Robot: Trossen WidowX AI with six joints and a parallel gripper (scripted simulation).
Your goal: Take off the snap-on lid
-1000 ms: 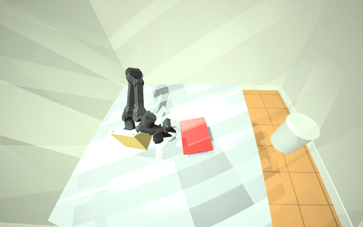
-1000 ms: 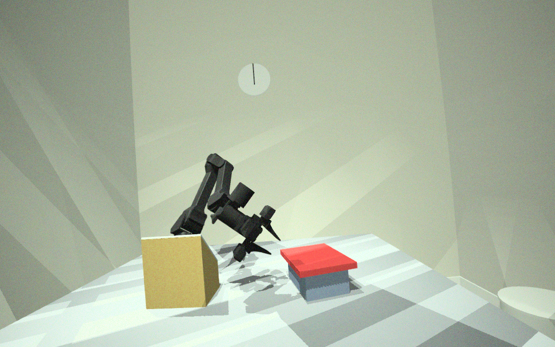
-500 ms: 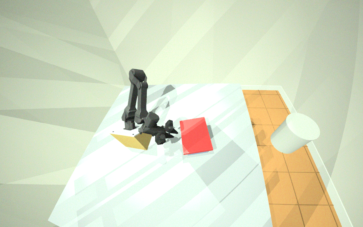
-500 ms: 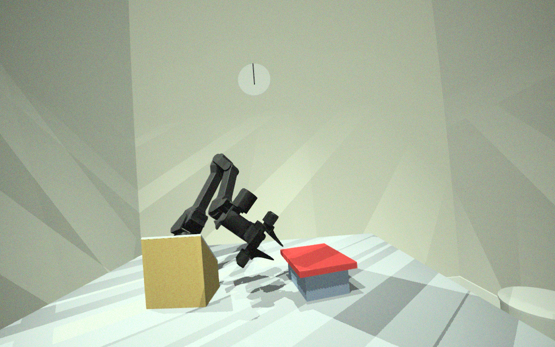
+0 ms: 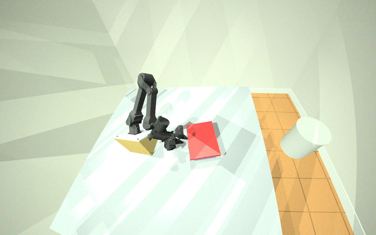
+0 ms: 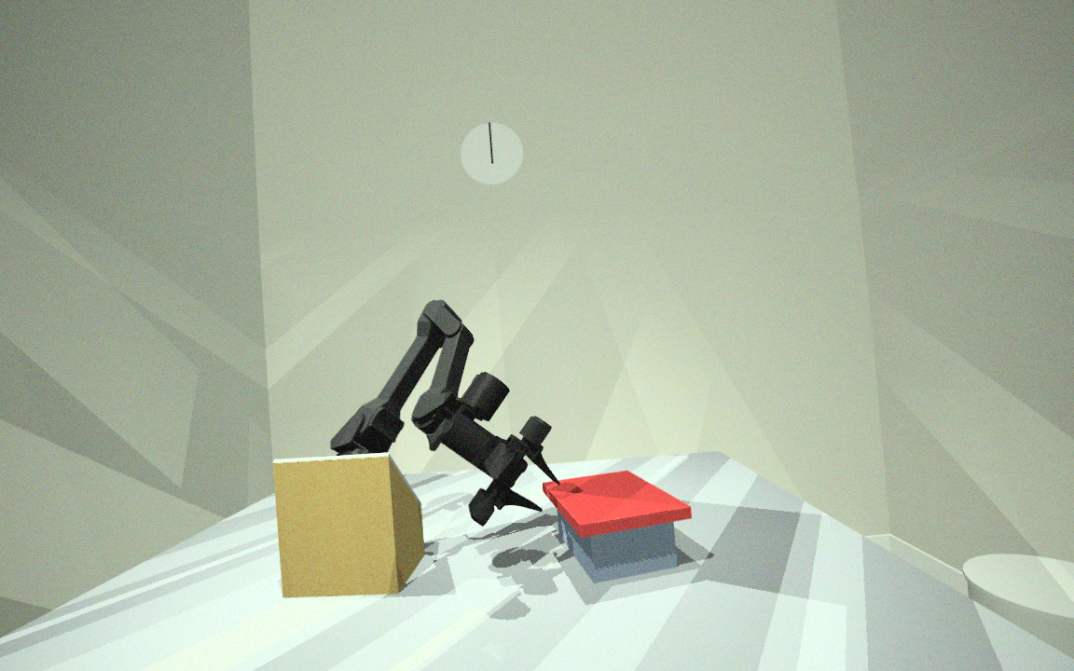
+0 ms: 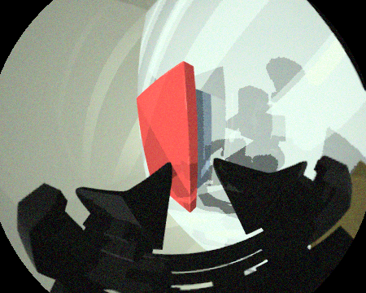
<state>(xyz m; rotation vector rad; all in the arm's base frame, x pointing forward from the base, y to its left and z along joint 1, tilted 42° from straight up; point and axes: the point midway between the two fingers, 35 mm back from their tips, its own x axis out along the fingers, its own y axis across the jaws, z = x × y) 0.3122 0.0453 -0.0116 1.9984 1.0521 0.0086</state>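
Right now the red lid is 9 cm ahead of my gripper tip, 4 cm to the left of it and 1 cm below it. Round my gripper tip: storage box (9 cm ahead, 4 cm to the left, 6 cm below).
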